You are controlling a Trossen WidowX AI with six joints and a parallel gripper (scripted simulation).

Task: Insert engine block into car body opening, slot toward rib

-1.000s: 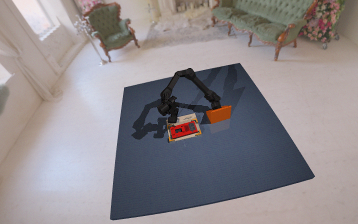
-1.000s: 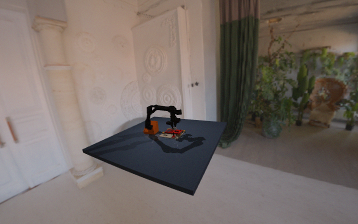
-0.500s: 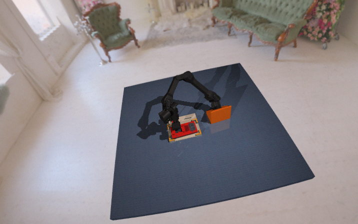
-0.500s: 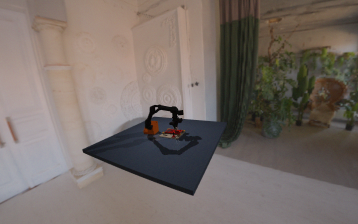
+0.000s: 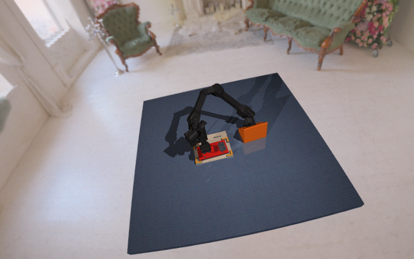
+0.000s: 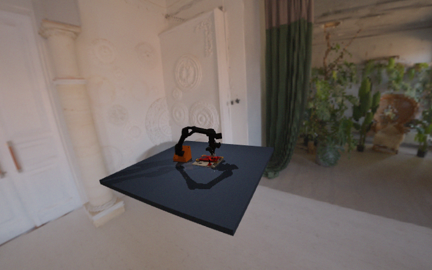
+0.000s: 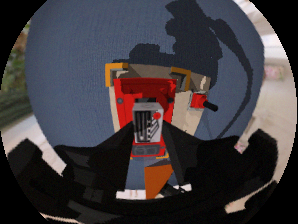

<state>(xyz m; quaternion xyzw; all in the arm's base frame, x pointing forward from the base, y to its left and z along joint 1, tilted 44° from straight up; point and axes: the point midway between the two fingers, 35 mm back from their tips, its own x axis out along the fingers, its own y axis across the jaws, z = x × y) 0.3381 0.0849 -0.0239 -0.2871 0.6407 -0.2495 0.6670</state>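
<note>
The grey engine block is 10 mm below my gripper tip. From my gripper tip the other things lie so: grey slab (40 mm behind, 20 mm to the right, 50 mm below).
</note>
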